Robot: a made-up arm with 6 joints.
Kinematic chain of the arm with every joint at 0, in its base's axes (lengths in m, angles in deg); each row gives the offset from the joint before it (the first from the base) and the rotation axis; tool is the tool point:
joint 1: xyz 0 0 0.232 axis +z
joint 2: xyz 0 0 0 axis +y
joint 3: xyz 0 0 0.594 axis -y
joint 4: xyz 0 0 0 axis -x
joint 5: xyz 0.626 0 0 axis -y
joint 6: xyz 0 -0.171 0 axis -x
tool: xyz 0 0 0
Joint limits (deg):
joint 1: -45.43..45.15
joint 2: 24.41..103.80
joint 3: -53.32..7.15
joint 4: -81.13..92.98
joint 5: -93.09..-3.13
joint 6: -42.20..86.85
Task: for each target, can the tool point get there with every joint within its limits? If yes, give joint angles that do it. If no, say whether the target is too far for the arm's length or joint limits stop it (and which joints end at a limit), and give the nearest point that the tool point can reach.
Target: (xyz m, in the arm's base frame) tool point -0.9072 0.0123 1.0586
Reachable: no: joint limits stop it (at a limit: joint 1, joint 2, joint 3) | nearest point -0.0937 -0.0079 -0.0103 | short by 1.343 m
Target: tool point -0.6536 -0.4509 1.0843
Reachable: no: joint limits stop it (at a limit: joint 1, joint 2, joint 3) | nearest point 0.1093 -0.3377 0.1479 | short by 1.213 m
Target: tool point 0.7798 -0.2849 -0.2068
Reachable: yes | joints -17.85 74.73 -6.97 79.17 -54.52 1.41
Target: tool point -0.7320 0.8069 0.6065
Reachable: no: joint limits stop it (at a limit: joint 1, joint 2, joint 3, joint 4) | nearest point -0.0648 0.0282 0.0026 | short by 1.190 m
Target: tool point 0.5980 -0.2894 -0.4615
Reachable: yes | joints -16.02 95.57 -0.31 48.57 -84.36 45.79
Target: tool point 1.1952 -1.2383 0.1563
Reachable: no: too far | nearest point 0.7214 -0.7386 0.1866 | short by 0.689 m
